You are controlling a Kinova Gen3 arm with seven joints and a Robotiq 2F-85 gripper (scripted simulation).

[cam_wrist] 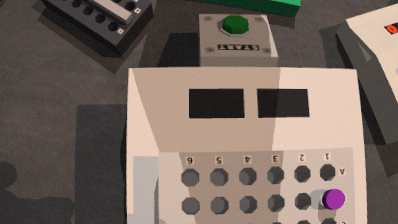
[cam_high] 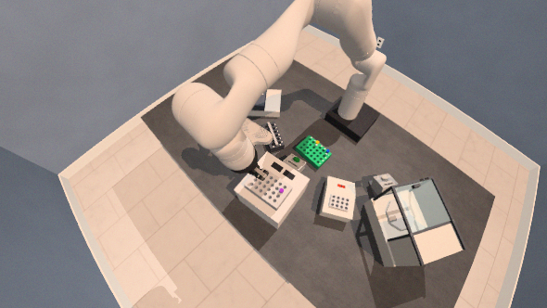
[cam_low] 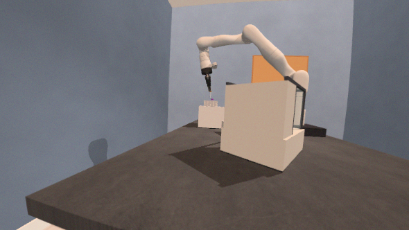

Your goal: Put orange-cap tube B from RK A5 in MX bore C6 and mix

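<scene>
The orange-capped tube is 40 mm below my hand and 10 mm behind it. From my hand the other things lie so: green start key: 190 mm behind, 180 mm below, 10 mm to the left; grey mixer block: 100 mm below, 40 mm to the left, 20 mm behind; magnet block: 230 mm below, 220 mm behind, 150 mm to the right.
</scene>
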